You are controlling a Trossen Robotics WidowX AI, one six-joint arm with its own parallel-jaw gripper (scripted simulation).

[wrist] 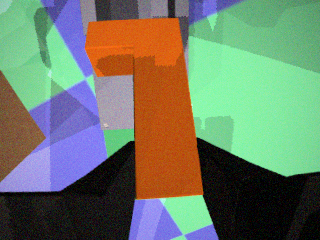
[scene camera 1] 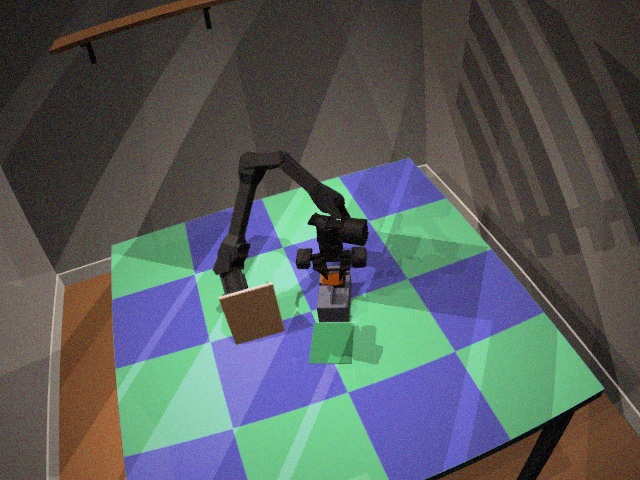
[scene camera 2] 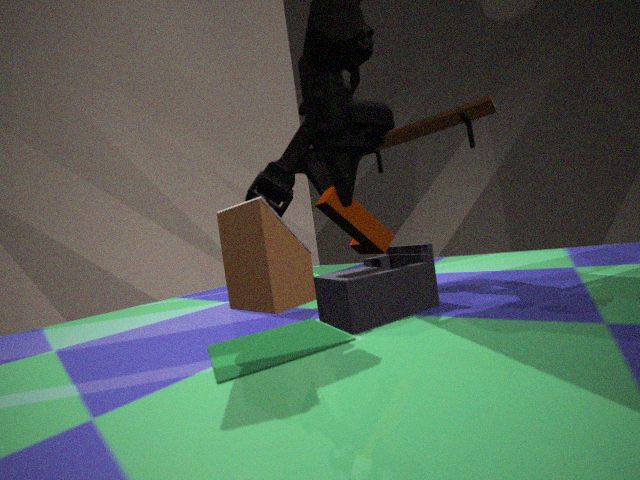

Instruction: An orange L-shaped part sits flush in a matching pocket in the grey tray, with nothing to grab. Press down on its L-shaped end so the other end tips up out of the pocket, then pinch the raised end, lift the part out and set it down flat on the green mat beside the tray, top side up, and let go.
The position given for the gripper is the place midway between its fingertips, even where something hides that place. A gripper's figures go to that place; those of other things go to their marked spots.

Scene:
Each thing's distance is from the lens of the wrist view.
gripper [wrist: 164,146]: 0.11 m
orange L-shaped part [wrist: 167,164]: 0.09 m

